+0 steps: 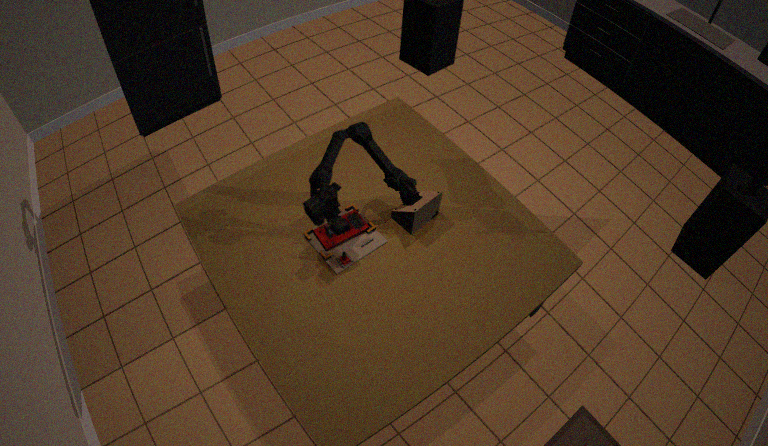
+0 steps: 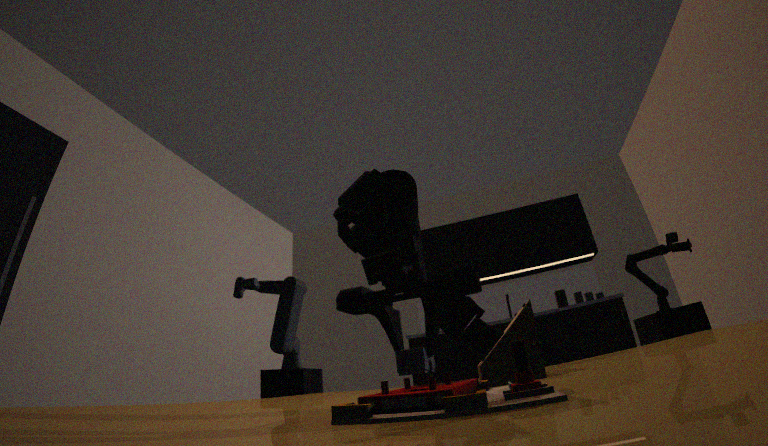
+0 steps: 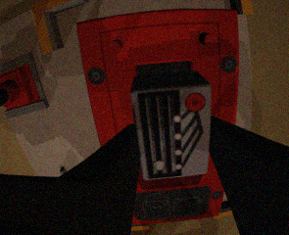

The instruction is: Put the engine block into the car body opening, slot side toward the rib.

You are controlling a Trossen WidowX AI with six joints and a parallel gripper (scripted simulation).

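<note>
Now: gripper tip 20 mm past the grey baseplate, 30 mm to the right of it and 50 mm above it. From my gripper tip the other things lie so: engine block (10 mm below).
</note>
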